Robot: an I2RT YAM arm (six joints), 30 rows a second.
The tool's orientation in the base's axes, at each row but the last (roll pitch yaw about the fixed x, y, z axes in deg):
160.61, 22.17, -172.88
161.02, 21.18, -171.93
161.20, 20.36, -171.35
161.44, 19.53, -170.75
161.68, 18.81, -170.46
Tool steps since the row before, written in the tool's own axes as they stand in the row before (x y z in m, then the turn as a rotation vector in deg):
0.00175, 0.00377, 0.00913, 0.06, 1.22, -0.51
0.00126, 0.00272, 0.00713, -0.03, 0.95, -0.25
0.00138, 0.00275, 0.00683, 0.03, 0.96, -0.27
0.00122, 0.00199, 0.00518, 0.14, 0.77, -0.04
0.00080, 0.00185, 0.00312, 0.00, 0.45, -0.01
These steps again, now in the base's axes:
0.00033, 0.00668, -0.00748, -0.51, 0.93, 0.80
0.00025, 0.00497, -0.00592, -0.28, 0.79, 0.52
-0.00008, 0.00485, -0.00571, -0.35, 0.78, 0.52
-0.00029, 0.00353, -0.00444, -0.34, 0.67, 0.22
-0.00044, 0.00270, -0.00251, -0.12, 0.41, 0.14

